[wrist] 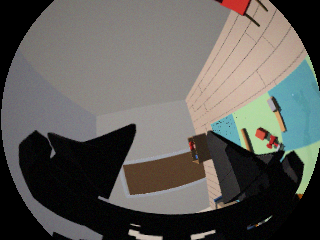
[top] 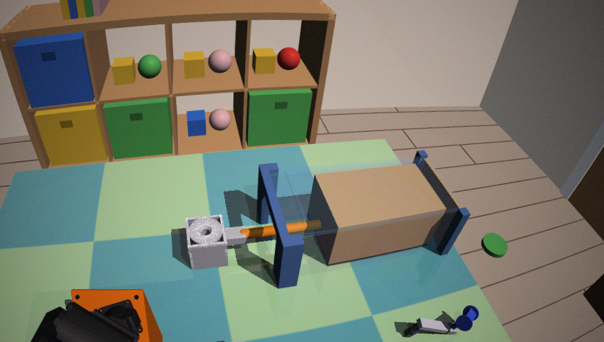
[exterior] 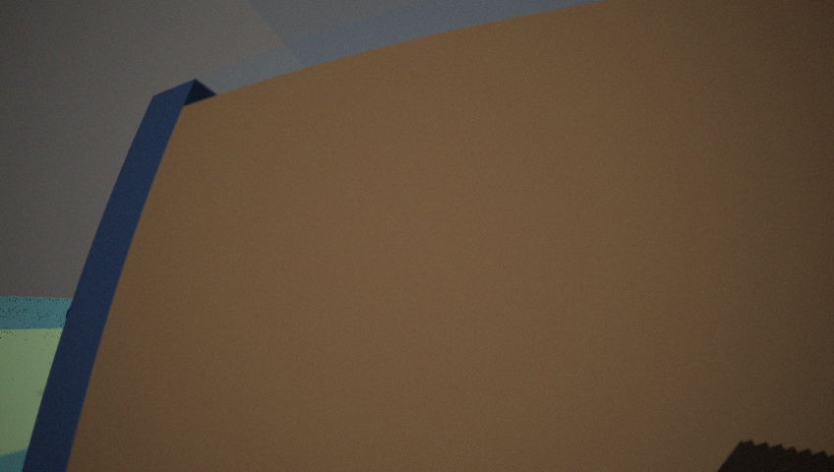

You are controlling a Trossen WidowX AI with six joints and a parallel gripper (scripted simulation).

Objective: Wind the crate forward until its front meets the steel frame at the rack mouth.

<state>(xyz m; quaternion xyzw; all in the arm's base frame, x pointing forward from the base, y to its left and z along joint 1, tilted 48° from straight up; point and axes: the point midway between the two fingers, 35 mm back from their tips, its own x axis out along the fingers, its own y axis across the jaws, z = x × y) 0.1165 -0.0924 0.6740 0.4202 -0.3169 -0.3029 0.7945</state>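
My gripper tip is now 54 cm above the crank handle, 21 cm to the right of it and 16 cm short of it. The rest, counted from my gripper tip: grey round object 53 cm below, 50 cm to the left, 15 cm ahead; red knob 53 cm below, 16 cm to the left, 15 cm ahead; blue-knobbed tool 60 cm ahead, 53 cm below, 42 cm to the left.
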